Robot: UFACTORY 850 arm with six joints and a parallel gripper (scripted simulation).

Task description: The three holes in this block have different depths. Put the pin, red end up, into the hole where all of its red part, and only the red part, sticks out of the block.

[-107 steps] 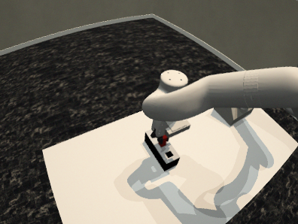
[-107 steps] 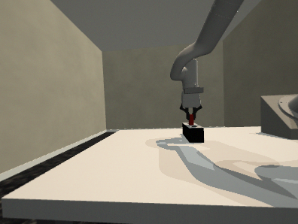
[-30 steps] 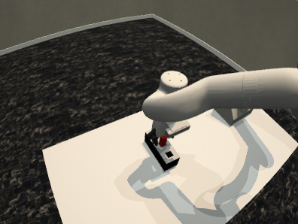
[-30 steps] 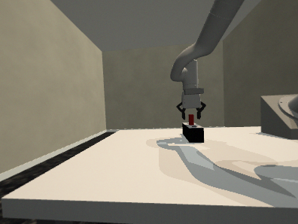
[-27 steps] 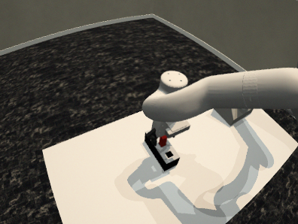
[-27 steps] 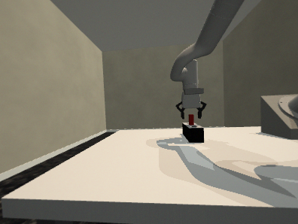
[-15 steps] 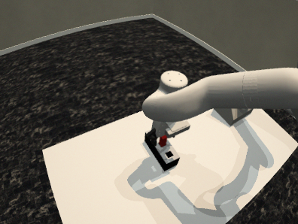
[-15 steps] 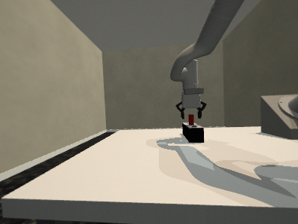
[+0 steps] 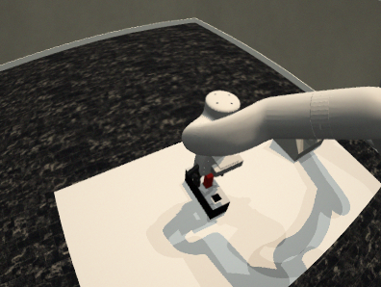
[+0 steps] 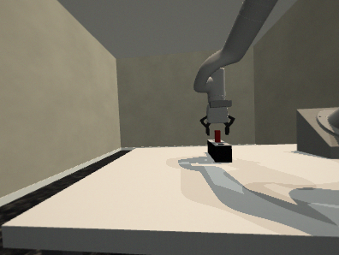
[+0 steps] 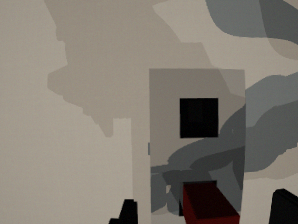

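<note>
Right now my hand is 1 cm above the pin. From my hand the other things lie so: black block: 8 cm below.
</note>
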